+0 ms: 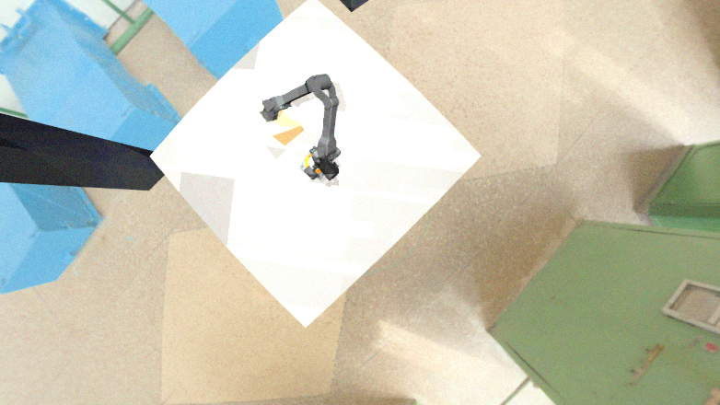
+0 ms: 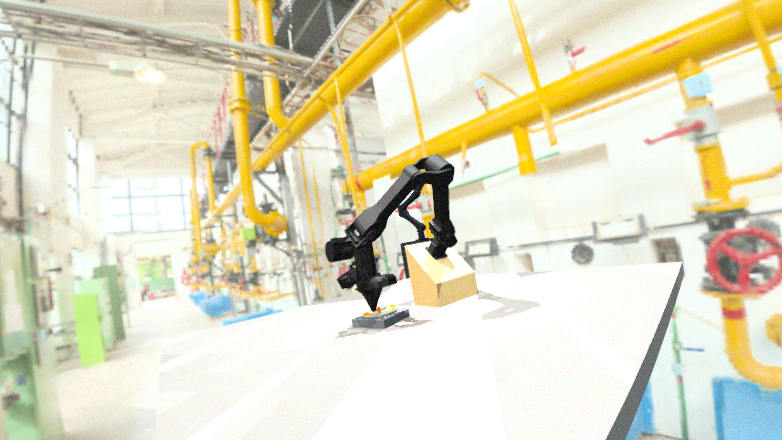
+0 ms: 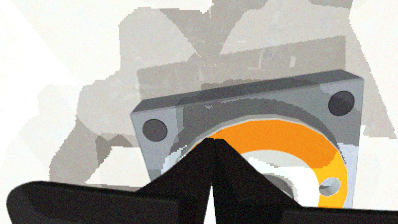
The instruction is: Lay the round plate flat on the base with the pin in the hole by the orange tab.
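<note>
My gripper tip is 40 mm past the base, 30 mm to the left of it and 20 mm above it.
</note>
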